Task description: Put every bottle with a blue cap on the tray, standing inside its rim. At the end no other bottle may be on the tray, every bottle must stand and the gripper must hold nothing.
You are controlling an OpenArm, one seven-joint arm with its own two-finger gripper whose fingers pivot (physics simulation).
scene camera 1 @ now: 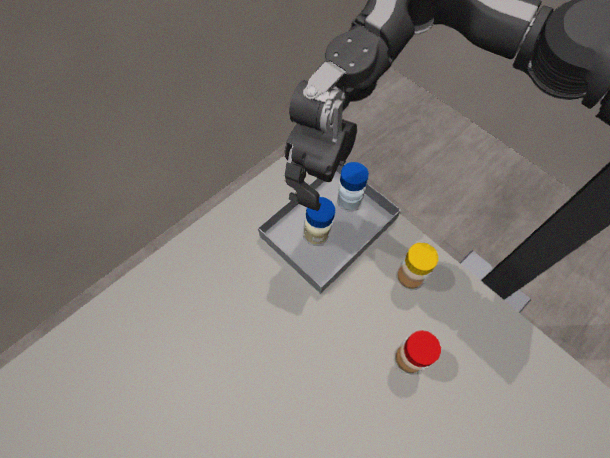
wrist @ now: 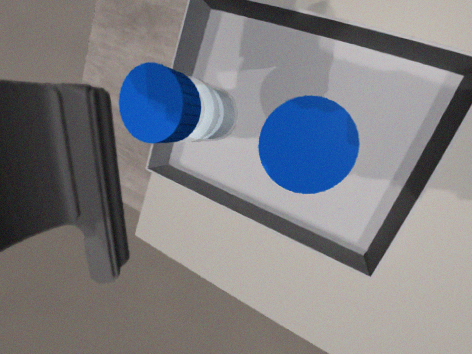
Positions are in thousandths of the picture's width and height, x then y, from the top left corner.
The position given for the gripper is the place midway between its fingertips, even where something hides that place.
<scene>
In view: the gripper (scene camera 1: 520, 396), a grey tray (scene camera 1: 578, 510), a yellow-capped bottle (scene camera 1: 691, 567), a red-capped bottle (scene camera 1: 693, 761) and a blue-capped bottle (scene camera 1: 581, 383).
The grey tray is seen too in the wrist view (wrist: 851, 258). The blue-capped bottle is seen too in the wrist view (wrist: 334, 295). The wrist view does not show the yellow-capped bottle: it is out of frame. The wrist view misses the red-capped bottle: it is out of frame.
</scene>
